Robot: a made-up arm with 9 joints. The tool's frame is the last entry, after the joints.
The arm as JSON. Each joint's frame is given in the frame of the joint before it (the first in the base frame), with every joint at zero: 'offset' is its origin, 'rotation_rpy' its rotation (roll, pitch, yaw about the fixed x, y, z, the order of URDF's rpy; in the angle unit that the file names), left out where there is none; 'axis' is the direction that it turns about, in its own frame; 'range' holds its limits. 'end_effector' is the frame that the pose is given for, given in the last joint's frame.
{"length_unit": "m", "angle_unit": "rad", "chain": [
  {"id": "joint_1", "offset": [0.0, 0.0, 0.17], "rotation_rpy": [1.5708, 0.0, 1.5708], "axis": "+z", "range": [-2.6, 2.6]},
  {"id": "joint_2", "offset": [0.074, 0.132, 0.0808], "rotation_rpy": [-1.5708, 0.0, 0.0], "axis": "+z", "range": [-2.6, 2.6]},
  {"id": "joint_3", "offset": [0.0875, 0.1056, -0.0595], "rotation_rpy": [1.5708, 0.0, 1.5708], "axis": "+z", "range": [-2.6, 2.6]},
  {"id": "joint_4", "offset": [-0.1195, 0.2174, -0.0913], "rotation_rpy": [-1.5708, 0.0, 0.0], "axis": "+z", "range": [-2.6, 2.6]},
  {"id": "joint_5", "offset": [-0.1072, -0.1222, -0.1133], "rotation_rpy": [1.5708, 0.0, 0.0], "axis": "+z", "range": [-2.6, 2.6]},
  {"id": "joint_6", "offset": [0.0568, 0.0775, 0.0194], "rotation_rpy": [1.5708, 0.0, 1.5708], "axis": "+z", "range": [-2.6, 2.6]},
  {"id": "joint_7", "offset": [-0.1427, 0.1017, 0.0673], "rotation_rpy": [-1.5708, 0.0, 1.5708], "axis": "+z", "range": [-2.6, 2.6]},
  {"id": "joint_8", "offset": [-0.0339, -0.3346, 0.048], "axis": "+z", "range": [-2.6, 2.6]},
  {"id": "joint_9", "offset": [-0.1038, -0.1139, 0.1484], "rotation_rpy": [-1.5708, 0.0, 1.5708], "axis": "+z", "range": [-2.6, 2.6]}
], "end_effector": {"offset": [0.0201, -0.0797, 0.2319], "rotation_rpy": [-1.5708, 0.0, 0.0]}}
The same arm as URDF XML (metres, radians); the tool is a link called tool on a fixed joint. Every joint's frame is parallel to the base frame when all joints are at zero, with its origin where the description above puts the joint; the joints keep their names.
<robot name="arm">
<joint name="joint_1" type="revolute"><parent link="base_link"/><child link="link1"/><origin xyz="0 0 0.17" rpy="0 0 0"/><axis xyz="1 0 0"/><limit lower="-2.6" upper="2.6"/></joint>
<joint name="joint_2" type="revolute"><parent link="link1"/><child link="link2"/><origin xyz="0.0808 0.074 0.132" rpy="0 0 0"/><axis xyz="0 0 1"/><limit lower="-2.6" upper="2.6"/></joint>
<joint name="joint_3" type="revolute"><parent link="link2"/><child link="link3"/><origin xyz="-0.1056 0.0875 -0.0595" rpy="0 0 0"/><axis xyz="0 1 0"/><limit lower="-2.6" upper="2.6"/></joint>
<joint name="joint_4" type="revolute"><parent link="link3"/><child link="link4"/><origin xyz="0.1195 -0.0913 0.2174" rpy="0 0 0"/><axis xyz="0 0 1"/><limit lower="-2.6" upper="2.6"/></joint>
<joint name="joint_5" type="revolute"><parent link="link4"/><child link="link5"/><origin xyz="0.1072 0.1222 -0.1133" rpy="0 0 0"/><axis xyz="0 1 0"/><limit lower="-2.6" upper="2.6"/></joint>
<joint name="joint_6" type="revolute"><parent link="link5"/><child link="link6"/><origin xyz="-0.0568 0.0194 0.0775" rpy="0 0 0"/><axis xyz="-1 0 0"/><limit lower="-2.6" upper="2.6"/></joint>
<joint name="joint_7" type="revolute"><parent link="link6"/><child link="link7"/><origin xyz="-0.0673 0.1017 -0.1427" rpy="0 0 0"/><axis xyz="0 0 -1"/><limit lower="-2.6" upper="2.6"/></joint>
<joint name="joint_8" type="revolute"><parent link="link7"/><child link="link8"/><origin xyz="-0.3346 -0.0339 -0.048" rpy="0 0 0"/><axis xyz="0 0 -1"/><limit lower="-2.6" upper="2.6"/></joint>
<joint name="joint_9" type="revolute"><parent link="link8"/><child link="link9"/><origin xyz="-0.1139 -0.1038 -0.1484" rpy="0 0 0"/><axis xyz="0 -1 0"/><limit lower="-2.6" upper="2.6"/></joint>
<joint name="tool_fixed" type="fixed"><parent link="link9"/><child link="tool"/><origin xyz="0.0201 -0.2319 -0.0797" rpy="0 0 0"/></joint>
<link name="base_link"/>
<link name="link1"/>
<link name="link2"/>
<link name="link3"/>
<link name="link4"/>
<link name="link5"/>
<link name="link6"/>
<link name="link7"/>
<link name="link8"/>
<link name="link9"/>
<link name="tool"/>
</robot>

